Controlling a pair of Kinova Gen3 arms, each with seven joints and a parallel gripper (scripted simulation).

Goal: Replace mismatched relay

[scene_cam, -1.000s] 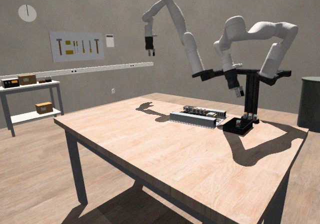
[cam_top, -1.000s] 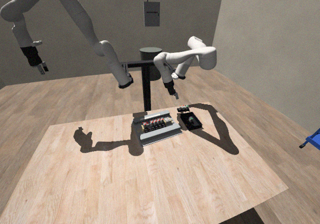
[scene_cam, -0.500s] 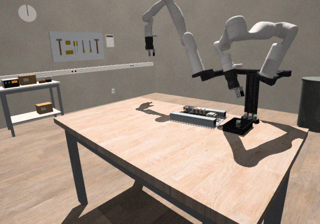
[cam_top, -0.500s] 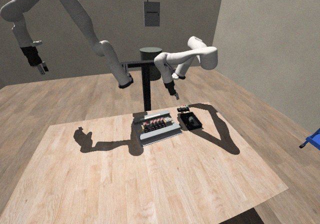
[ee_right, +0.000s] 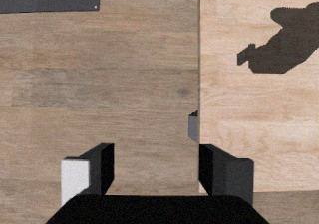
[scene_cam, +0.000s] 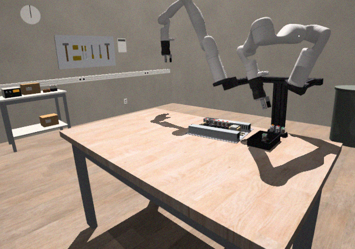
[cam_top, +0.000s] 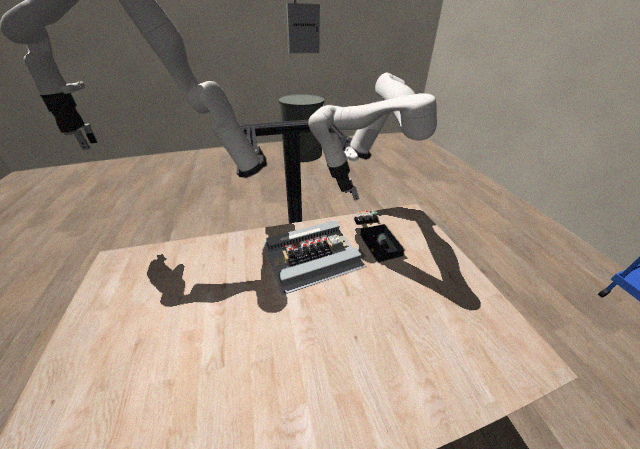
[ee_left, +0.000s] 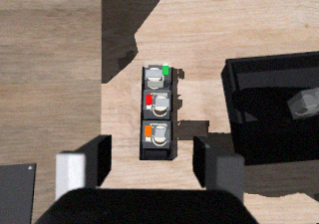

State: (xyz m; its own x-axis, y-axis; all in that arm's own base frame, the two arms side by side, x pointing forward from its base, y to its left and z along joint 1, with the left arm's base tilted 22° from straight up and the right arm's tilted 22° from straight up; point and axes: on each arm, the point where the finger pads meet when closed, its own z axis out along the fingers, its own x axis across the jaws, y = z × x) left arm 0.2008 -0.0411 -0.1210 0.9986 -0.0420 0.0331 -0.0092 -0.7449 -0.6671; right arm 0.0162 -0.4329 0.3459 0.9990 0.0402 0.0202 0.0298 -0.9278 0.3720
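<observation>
Right now my left hand is 15 cm above the spare rack, 7 cm to the right of it and 2 cm short of it. The rest, counted from my left hand: black parts tray: 18 cm ahead, 14 cm below, 5 cm to the left; relay panel: 23 cm to the right, 13 cm below, 13 cm ahead.
</observation>
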